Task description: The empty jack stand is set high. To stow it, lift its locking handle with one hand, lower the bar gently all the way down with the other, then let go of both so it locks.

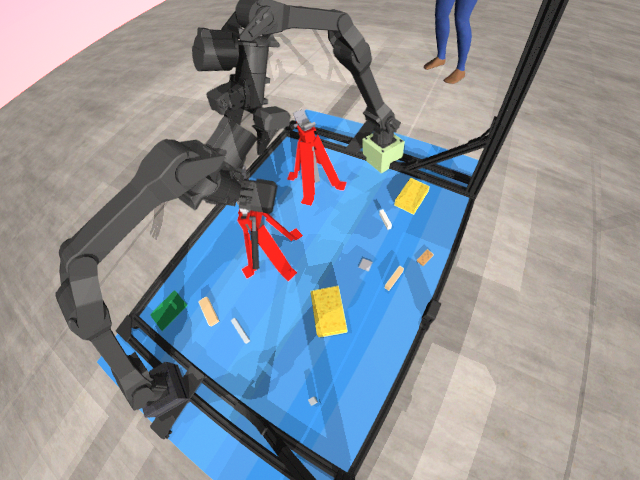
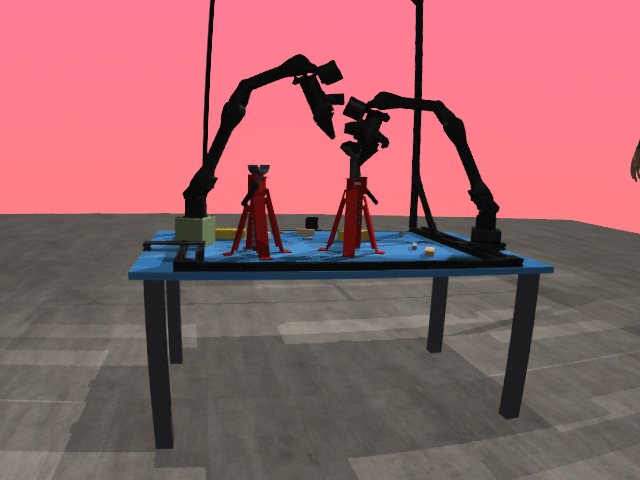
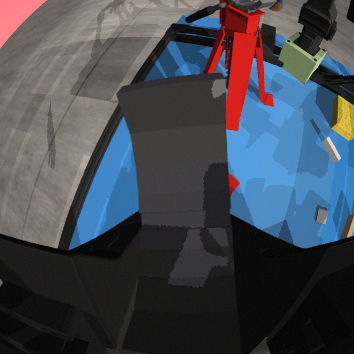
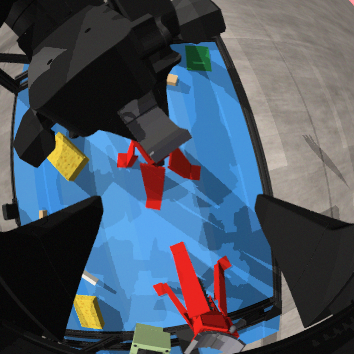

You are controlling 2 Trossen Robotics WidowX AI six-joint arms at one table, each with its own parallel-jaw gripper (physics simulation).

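Two red jack stands stand on the blue table. The nearer one [image 1: 263,243] [image 2: 356,214] [image 4: 154,179] has its grey bar [image 3: 175,158] raised, and its dark locking handle [image 1: 255,248] [image 2: 371,196] sits at its side. My left gripper [image 1: 257,199] [image 2: 356,164] [image 3: 181,213] is shut on the top of that bar from above. My right gripper [image 1: 256,135] [image 2: 328,129] [image 4: 180,203] is open and empty; it hangs above and between the two stands, touching nothing. The other stand [image 1: 310,162] [image 2: 258,214] [image 3: 242,60] [image 4: 200,305] stands by the table's far edge.
Two yellow sponges [image 1: 328,311] [image 1: 411,195], a green block [image 1: 168,310] and several small wooden and grey blocks lie scattered on the table. A black frame [image 1: 447,267] borders it. The right arm's pale green base [image 1: 383,152] stands at the back. A person [image 1: 453,33] stands beyond.
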